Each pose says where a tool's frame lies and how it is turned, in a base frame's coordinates. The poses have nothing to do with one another.
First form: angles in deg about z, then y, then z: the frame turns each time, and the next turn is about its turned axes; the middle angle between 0 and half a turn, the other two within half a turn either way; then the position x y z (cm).
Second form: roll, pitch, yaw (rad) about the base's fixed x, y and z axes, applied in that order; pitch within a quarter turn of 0, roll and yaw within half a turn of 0; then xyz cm. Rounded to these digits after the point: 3 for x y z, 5 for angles.
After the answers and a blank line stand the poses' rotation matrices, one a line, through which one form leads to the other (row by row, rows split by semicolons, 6 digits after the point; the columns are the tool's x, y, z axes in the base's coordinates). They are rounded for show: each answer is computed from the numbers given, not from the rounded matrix.
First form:
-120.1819 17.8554 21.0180 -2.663 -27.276 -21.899
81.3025 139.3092 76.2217 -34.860 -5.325 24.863
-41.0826 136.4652 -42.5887 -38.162 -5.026 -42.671
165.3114 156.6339 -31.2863 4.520 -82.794 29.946
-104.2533 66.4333 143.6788 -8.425 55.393 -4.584
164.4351 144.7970 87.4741 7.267 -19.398 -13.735
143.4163 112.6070 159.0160 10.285 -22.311 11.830
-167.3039 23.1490 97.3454 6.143 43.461 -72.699
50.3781 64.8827 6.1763 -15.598 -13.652 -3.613
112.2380 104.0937 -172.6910 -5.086 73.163 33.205
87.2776 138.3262 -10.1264 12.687 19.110 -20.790
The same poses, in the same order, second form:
0.11503 0.29028 -1.71391 -2.663 -27.276 -21.899
2.44580 0.15591 -3.10956 -34.860 -5.325 24.863
-2.57017 0.53183 -2.95563 -38.162 -5.026 -42.671
-2.92088 0.34578 0.32838 4.520 -82.794 29.946
0.93604 -0.83086 0.24935 -8.425 55.393 -4.584
2.52764 0.02541 -1.80642 7.267 -19.398 -13.735
2.43132 -1.03908 -2.99583 10.285 -22.311 11.830
0.40106 -0.05028 -1.23123 6.143 43.461 -72.699
0.22559 1.12019 1.12889 -15.598 -13.652 -3.613
-2.67258 -1.29430 1.47412 -5.086 73.163 33.205
-2.98635 0.71356 -1.38361 12.687 19.110 -20.790

-0.136655 0.978552 -0.154150; -0.948370 -0.174193 -0.265049; -0.286216 0.109971 0.951833
-0.987364 -0.124067 0.098590; -0.031643 0.763967 0.644479; -0.155278 0.633216 -0.758239
-0.847021 0.114015 0.519188; -0.159353 0.877339 -0.452639; -0.507112 -0.466129 -0.724956
0.890540 0.244452 -0.383643; 0.303421 -0.947535 0.100565; -0.338932 -0.205963 -0.917989
0.653391 -0.722601 -0.225674; 0.166387 0.427899 -0.888379; 0.738509 0.542910 0.399816
-0.233379 -0.798210 -0.555334; -0.972054 0.176588 0.154685; -0.025406 0.575915 -0.817115
-0.501634 0.445932 -0.741288; -0.073644 0.831778 0.550202; 0.861940 0.330591 -0.384408
0.332659 0.861543 -0.383512; -0.941707 0.325150 -0.086401; 0.050261 0.389897 0.919486
0.186251 -0.794922 0.577416; 0.393672 0.598840 0.697433; -0.900185 0.097415 0.424473
0.026350 0.929823 -0.367063; 0.271712 0.346705 0.897758; 0.962018 -0.123391 -0.243508
0.140697 -0.989549 0.031580; -0.742828 -0.084422 0.664138; -0.654531 -0.116901 -0.746942

